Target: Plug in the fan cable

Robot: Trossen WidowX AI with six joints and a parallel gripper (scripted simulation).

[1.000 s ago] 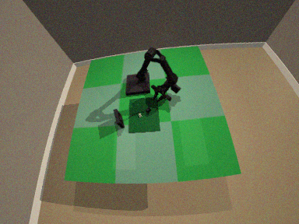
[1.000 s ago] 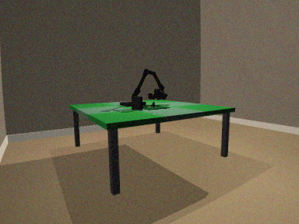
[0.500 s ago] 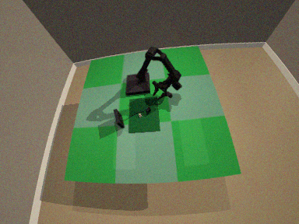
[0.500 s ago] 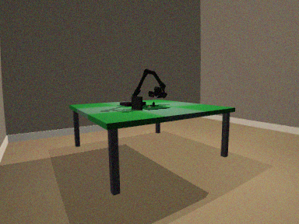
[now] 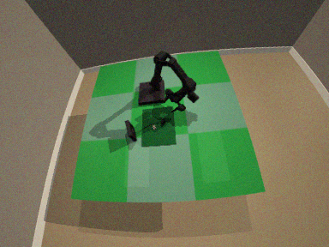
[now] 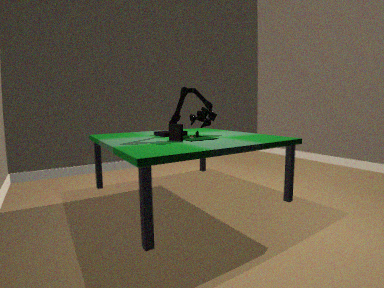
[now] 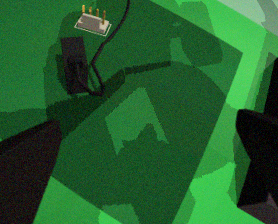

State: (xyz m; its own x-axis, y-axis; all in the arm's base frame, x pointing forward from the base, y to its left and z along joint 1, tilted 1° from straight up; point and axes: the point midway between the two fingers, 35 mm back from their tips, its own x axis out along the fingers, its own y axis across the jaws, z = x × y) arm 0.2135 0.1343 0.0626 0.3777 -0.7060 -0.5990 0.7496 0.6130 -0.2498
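The fan plug is 8 cm ahead of my gripper tip, 6 cm below it and 3 cm to the right of it. Round my gripper tip: black fan (24 cm to the right, 17 cm ahead, 2 cm below); then dark green board (11 cm ahead, 10 cm below, 7 cm to the right).
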